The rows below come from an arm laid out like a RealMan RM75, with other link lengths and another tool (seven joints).
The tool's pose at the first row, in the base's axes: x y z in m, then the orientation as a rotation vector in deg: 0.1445 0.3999 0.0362 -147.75 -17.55 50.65
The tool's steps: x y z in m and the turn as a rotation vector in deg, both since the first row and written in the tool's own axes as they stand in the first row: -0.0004 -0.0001 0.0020 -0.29 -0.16 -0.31; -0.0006 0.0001 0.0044 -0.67 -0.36 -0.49; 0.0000 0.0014 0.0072 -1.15 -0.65 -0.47; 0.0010 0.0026 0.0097 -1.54 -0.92 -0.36; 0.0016 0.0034 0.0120 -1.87 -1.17 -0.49; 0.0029 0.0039 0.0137 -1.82 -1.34 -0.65
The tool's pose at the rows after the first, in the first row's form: 0.1429 0.4005 0.0350 -147.84 -18.14 50.77; 0.1413 0.4009 0.0333 -148.05 -18.62 50.99; 0.1401 0.4008 0.0304 -148.38 -18.93 51.42; 0.1394 0.4008 0.0275 -148.68 -19.07 51.84; 0.1385 0.4009 0.0252 -148.84 -19.48 52.14; 0.1385 0.4014 0.0231 -148.67 -19.71 52.31
